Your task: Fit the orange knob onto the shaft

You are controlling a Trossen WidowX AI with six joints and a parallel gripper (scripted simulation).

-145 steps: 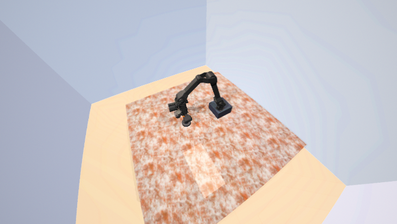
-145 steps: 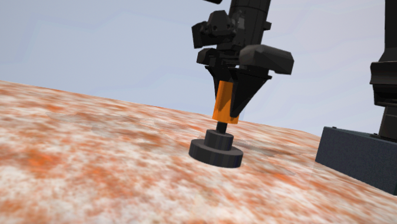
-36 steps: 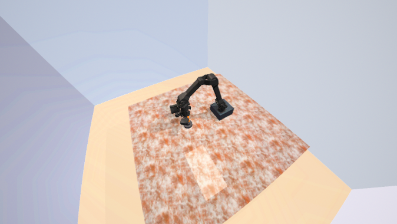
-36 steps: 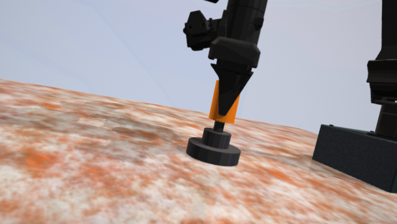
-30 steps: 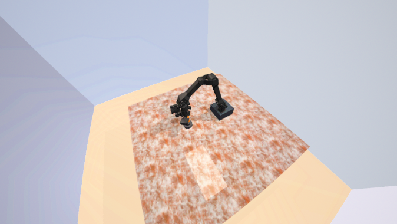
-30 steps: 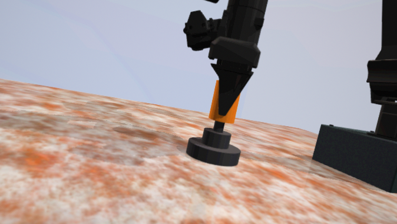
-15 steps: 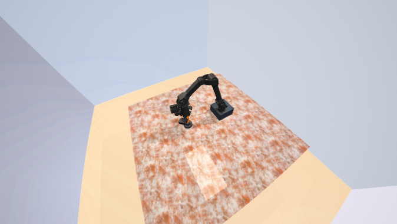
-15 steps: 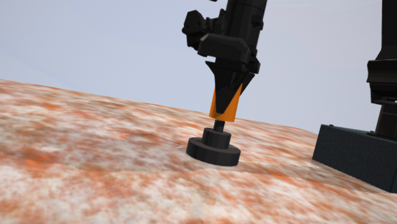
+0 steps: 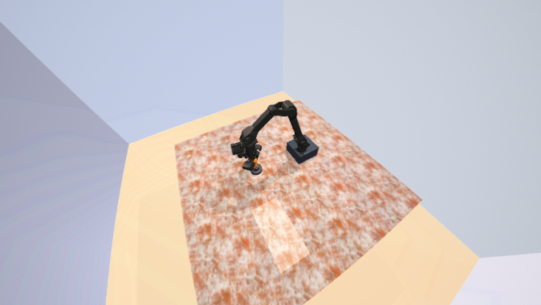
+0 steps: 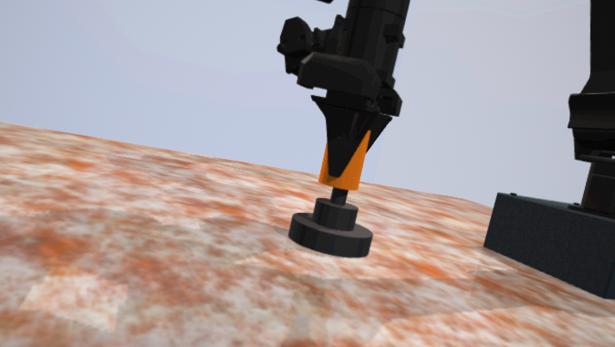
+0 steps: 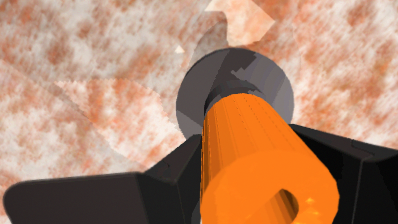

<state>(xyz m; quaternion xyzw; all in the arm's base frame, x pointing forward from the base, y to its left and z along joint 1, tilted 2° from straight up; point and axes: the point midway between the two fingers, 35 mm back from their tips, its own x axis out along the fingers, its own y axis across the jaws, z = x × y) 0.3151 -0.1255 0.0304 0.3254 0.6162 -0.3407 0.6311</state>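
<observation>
The pedestal lies 4 cm below my gripper tip. From my gripper tip the other things lie so: orange knob (2 cm above).
</observation>
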